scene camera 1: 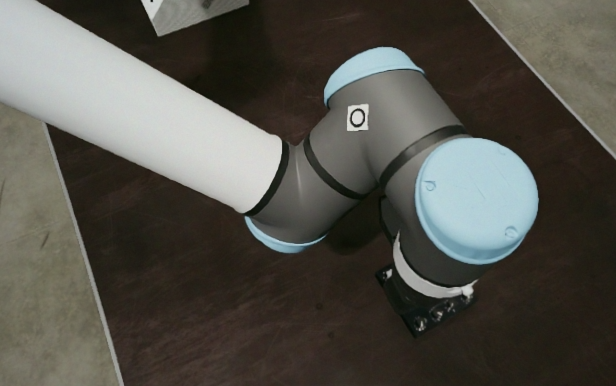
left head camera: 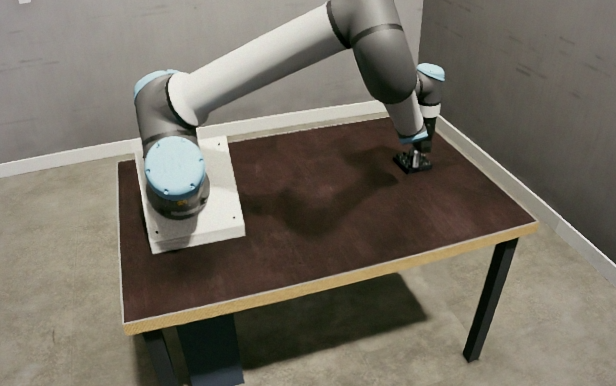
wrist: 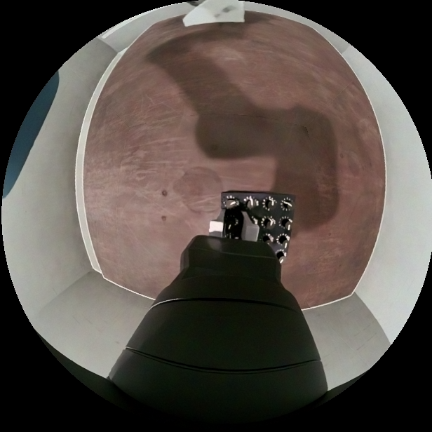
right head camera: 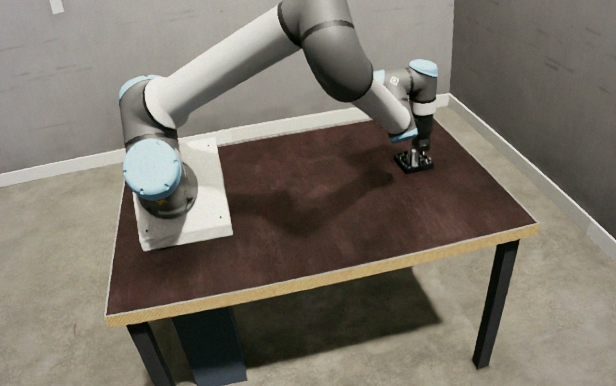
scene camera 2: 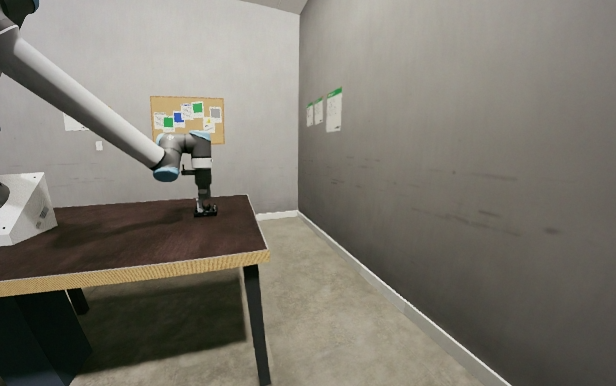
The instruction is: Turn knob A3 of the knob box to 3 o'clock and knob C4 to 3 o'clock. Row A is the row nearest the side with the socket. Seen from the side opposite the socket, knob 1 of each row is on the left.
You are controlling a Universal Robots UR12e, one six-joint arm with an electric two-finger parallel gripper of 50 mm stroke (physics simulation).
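Places are measured from the arm's base along level axes (x ahead, y left, z up), in metres.
Where they show: gripper, fingertip midpoint: [left head camera: 413, 164] [right head camera: 413, 164] [scene camera 2: 201, 211].
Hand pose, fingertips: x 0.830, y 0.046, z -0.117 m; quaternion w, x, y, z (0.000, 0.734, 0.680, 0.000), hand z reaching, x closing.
After its pixels a point has its place.
The black knob box [left head camera: 425, 167] @(y 0.031, x 0.873, z -0.128 m) [right head camera: 425, 166] @(y 0.031, x 0.871, z -0.127 m) [scene camera 2: 205, 214] @(y 0.030, x 0.851, z -0.131 m) [wrist: 260, 212] lies on the table, with white-marked knobs in rows. In scene camera 1 the arm covers much of the knob box [scene camera 1: 411, 321] @(y 0.036, x 0.882, z -0.121 m). In the wrist view the far row shows four knobs; nearer ones are partly hidden by the gripper. The socket cannot be made out, so I cannot tell which knobs are A3 and C4 or read their angles surely. My gripper [wrist: 232, 217] [scene camera 2: 203, 205] @(y 0.046, x 0.830, z -0.117 m) points down, open, low over the left column in the wrist view; its fingers hold nothing.
The dark table top [left head camera: 320, 270] @(y -0.325, x 0.328, z -0.144 m) [right head camera: 320, 255] @(y -0.283, x 0.401, z -0.144 m) carries the box near its far right end and the white base plate [left head camera: 220, 200] @(y -0.044, x 0.116, z -0.041 m) [right head camera: 207, 200] @(y -0.044, x 0.114, z -0.041 m) of the arm at the other end. A wall [scene camera 2: 450, 150] stands beyond the table's right end.
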